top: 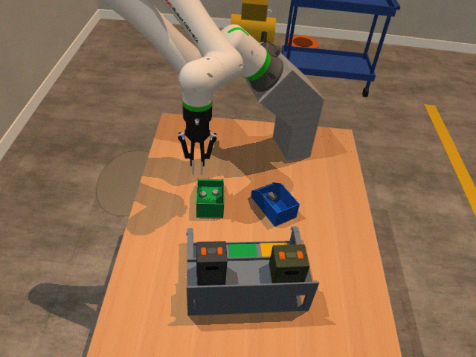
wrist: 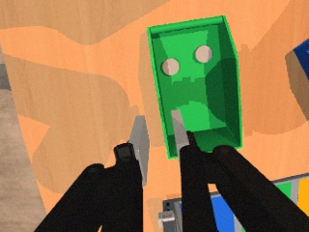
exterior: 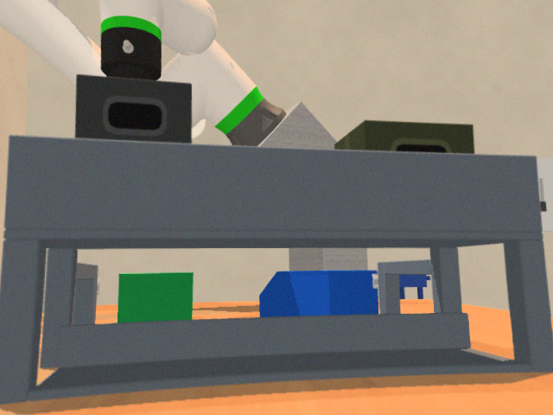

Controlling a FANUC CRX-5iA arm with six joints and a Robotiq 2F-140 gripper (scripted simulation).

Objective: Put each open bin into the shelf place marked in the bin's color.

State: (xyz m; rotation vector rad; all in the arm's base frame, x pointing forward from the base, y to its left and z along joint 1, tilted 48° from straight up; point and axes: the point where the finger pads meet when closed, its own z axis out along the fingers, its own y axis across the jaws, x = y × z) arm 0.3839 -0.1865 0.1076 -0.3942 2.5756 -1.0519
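My hand is 1 cm past the green bin, 5 cm to the right of it and 15 cm above it. The rest, counted from my hand: black box 38 cm ahead, 11 cm to the left, 3 cm below; then olive box 35 cm ahead, 33 cm to the left, 4 cm below; then blue bin 2 cm behind, 29 cm to the left, 15 cm below.
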